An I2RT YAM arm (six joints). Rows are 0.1 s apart.
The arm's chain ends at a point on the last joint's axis. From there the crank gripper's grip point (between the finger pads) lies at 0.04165 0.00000 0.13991 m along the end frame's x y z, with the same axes.
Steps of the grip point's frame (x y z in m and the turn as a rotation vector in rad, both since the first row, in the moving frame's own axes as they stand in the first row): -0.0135, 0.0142, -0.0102, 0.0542, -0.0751, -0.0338; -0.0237, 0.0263, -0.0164, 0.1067, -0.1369, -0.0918; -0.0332, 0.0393, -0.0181, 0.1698, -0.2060, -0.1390; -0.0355, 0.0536, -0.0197, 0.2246, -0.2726, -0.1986; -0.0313, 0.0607, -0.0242, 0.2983, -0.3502, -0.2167; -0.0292, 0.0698, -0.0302, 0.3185, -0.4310, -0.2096; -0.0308, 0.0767, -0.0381, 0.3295, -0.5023, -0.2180; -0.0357, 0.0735, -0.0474, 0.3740, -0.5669, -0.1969
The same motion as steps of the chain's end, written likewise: -0.0027, 0.0231, -0.0127, 0.0542, -0.0751, -0.0338; -0.0034, 0.0444, -0.0198, 0.1067, -0.1369, -0.0918; -0.0019, 0.0671, -0.0211, 0.1698, -0.2060, -0.1390; 0.0070, 0.0897, -0.0212, 0.2246, -0.2726, -0.1986; 0.0235, 0.1062, -0.0224, 0.2983, -0.3502, -0.2167; 0.0370, 0.1168, -0.0263, 0.3185, -0.4310, -0.2096; 0.0457, 0.1241, -0.0318, 0.3295, -0.5023, -0.2180; 0.0493, 0.1259, -0.0367, 0.3740, -0.5669, -0.1969
